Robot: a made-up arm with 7 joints. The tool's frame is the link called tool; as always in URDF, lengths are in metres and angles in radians. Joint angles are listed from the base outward.
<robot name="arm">
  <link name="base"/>
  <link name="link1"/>
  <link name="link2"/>
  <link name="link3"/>
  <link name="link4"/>
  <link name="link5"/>
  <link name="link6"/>
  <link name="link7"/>
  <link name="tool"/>
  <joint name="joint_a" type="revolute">
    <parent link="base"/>
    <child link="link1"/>
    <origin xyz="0 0 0"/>
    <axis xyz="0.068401 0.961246 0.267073"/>
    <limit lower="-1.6" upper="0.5"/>
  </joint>
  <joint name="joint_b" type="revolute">
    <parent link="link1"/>
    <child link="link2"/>
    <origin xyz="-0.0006 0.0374 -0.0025"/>
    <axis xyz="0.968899 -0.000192 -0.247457"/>
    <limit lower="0" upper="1.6"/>
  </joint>
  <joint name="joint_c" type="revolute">
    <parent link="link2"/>
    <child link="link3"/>
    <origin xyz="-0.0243 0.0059 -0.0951"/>
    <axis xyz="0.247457 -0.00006 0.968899"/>
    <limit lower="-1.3" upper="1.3"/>
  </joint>
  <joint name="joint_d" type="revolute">
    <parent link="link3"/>
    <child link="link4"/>
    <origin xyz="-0.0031 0 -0.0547"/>
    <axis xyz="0.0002 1 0.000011"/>
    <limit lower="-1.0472" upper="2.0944"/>
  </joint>
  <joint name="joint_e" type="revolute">
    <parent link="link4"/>
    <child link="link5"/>
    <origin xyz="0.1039 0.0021 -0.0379"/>
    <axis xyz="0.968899 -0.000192 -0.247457"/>
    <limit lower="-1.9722" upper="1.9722"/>
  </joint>
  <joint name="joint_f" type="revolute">
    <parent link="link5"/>
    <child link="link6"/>
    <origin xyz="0.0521 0 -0.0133"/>
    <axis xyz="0.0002 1 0.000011"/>
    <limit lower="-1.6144" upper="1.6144"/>
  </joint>
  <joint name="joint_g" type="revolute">
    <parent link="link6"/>
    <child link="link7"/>
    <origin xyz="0.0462 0 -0.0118"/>
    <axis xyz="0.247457 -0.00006 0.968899"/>
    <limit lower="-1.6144" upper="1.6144"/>
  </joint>
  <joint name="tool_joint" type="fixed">
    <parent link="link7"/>
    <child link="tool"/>
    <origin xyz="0 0 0" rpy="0 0.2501 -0.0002"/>
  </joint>
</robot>
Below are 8 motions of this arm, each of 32 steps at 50 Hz.
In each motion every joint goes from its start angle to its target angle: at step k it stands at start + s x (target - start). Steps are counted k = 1, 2, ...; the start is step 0. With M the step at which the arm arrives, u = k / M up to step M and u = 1 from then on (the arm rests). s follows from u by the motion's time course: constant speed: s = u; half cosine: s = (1 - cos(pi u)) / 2; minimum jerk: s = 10 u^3 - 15 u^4 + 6 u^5.
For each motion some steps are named. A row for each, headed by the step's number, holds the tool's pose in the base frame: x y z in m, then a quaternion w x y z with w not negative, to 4 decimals.
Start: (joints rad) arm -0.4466 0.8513 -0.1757 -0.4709 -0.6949 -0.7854 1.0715
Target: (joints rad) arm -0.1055 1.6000 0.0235 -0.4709 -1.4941 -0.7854 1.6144
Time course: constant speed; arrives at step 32
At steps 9, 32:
9: 0.1932 0.0725 -0.0021 0.8369 -0.3187 -0.3631 0.2573
32: 0.1971 0.1003 0.0164 0.8081 -0.2751 -0.1751 0.4905

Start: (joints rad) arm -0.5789 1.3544 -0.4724 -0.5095 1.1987 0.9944 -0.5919
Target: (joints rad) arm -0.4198 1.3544 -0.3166 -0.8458 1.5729 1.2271 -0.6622
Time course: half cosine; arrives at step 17
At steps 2, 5, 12, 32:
2: 0.2093 0.0741 -0.0033 0.4827 0.8534 0.0781 0.1807
5: 0.2003 0.0683 0.0012 0.4855 0.8482 0.0549 0.2047
12: 0.1637 0.0507 0.0170 0.5046 0.8117 -0.0339 0.2922
32: 0.1504 0.0461 0.0217 0.5135 0.7936 -0.0643 0.3199

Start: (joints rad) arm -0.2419 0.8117 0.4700 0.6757 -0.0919 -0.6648 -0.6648
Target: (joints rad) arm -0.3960 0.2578 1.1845 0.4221 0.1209 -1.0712 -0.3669
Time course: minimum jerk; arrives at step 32
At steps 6, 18, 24, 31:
6: 0.1739 0.2780 -0.1224 0.9296 0.3577 -0.0141 -0.0872
18: 0.1514 0.2655 -0.1245 0.9031 0.3373 -0.2316 0.1302
24: 0.1311 0.2577 -0.1348 0.8628 0.3281 -0.2947 0.2471
31: 0.1227 0.2536 -0.1401 0.8450 0.3260 -0.3100 0.2892

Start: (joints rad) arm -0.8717 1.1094 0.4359 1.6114 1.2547 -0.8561 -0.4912
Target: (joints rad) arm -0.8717 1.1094 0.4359 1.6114 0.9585 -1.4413 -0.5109
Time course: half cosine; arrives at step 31
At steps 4, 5, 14, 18, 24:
4: 0.1871 0.3079 -0.1242 0.7250 0.5496 0.3331 -0.2478
5: 0.1873 0.3074 -0.1238 0.7271 0.5496 0.3266 -0.2503
14: 0.1896 0.2988 -0.1174 0.7537 0.5506 0.2179 -0.2850
18: 0.1899 0.2943 -0.1132 0.7620 0.5522 0.1553 -0.3007
24: 0.1893 0.2890 -0.1074 0.7654 0.5551 0.0748 -0.3167

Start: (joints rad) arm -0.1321 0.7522 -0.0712 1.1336 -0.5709 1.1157 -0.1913
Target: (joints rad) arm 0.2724 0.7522 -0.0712 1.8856 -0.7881 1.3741 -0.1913
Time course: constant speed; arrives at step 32
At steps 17, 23, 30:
17: -0.1178 0.2499 -0.2324 0.1575 -0.2447 0.8672 0.4042
23: -0.1586 0.2409 -0.2062 0.0512 -0.2782 0.8453 0.4534
30: -0.1980 0.2261 -0.1691 0.0685 0.3110 -0.7999 -0.5087

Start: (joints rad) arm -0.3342 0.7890 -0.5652 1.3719 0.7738 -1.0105 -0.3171
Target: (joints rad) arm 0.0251 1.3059 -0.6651 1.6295 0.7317 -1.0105 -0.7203
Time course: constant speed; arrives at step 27
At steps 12, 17, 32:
12: 0.0188 0.3023 -0.2185 0.4119 0.3862 0.5682 -0.5987
17: -0.0031 0.3262 -0.1867 0.3486 0.3527 0.6434 -0.5831
32: -0.0346 0.3608 -0.1111 0.2168 0.2733 0.7729 -0.5300

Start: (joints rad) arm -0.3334 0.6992 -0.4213 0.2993 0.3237 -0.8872 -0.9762
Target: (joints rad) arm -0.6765 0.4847 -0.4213 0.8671 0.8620 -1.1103 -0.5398
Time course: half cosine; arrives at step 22
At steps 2, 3, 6, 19, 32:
2: 0.2033 0.0717 -0.1884 0.5236 0.4467 -0.0356 -0.7246
3: 0.2044 0.0717 -0.1893 0.5238 0.4500 -0.0363 -0.7224
6: 0.2098 0.0712 -0.1937 0.5243 0.4656 -0.0402 -0.7118
19: 0.2354 0.0599 -0.2180 0.5056 0.5178 -0.0740 -0.6861
32: 0.2364 0.0589 -0.2191 0.5037 0.5186 -0.0762 -0.6867

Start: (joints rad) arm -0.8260 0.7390 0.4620 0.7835 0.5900 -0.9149 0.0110
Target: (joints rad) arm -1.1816 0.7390 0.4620 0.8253 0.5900 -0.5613 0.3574
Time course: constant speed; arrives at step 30
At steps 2, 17, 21, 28, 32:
2: 0.2720 0.2146 -0.0472 0.8070 0.4960 -0.3113 0.0760
17: 0.2906 0.2094 -0.0084 0.8017 0.4355 -0.3496 0.2130
21: 0.2944 0.2079 0.0023 0.7976 0.4171 -0.3580 0.2484
28: 0.2998 0.2053 0.0214 0.7880 0.3827 -0.3706 0.3086
32: 0.3011 0.2045 0.0269 0.7847 0.3725 -0.3737 0.3255

